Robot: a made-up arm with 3 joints.
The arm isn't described. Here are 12 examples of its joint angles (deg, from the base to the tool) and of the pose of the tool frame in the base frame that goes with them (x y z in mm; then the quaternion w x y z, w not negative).
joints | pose
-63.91 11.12 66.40 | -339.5 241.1 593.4 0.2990 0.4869 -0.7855 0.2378
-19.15 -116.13 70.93 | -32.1 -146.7 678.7 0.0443 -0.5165 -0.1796 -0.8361
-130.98 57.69 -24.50 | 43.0 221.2 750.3 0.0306 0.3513 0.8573 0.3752
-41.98 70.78 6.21 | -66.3 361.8 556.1 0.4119 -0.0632 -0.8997 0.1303
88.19 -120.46 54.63 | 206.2 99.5 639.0 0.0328 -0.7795 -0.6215 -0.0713
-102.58 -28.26 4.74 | -25.7 322.6 442.8 0.3552 0.0576 0.8578 -0.3670
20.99 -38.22 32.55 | -247.3 -54.9 666.6 0.2767 0.6779 -0.1702 0.6595
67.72 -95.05 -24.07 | -98.1 -88.2 592.8 0.0880 -0.9821 0.0640 -0.1537
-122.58 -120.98 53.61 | 16.5 -10.4 363.2 0.1966 0.0960 0.4153 -0.8830
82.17 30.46 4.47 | -287.3 64.2 652.6 0.5303 0.3361 -0.0505 0.7767
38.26 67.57 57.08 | -209.6 367.9 576.2 0.8549 0.0831 -0.4038 0.3150
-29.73 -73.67 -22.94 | -74.4 110.0 366.9 0.5164 -0.4540 0.4524 -0.5679
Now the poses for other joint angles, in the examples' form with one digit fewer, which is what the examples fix.
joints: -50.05 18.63 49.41
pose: -308 273 574 0.331 0.396 -0.811 0.276
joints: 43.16 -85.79 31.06
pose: -6 -98 708 0.042 0.851 0.199 0.485
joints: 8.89 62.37 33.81
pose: -216 337 546 0.678 0.117 -0.633 0.355
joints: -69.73 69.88 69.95
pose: -205 246 812 0.342 0.410 -0.796 -0.285
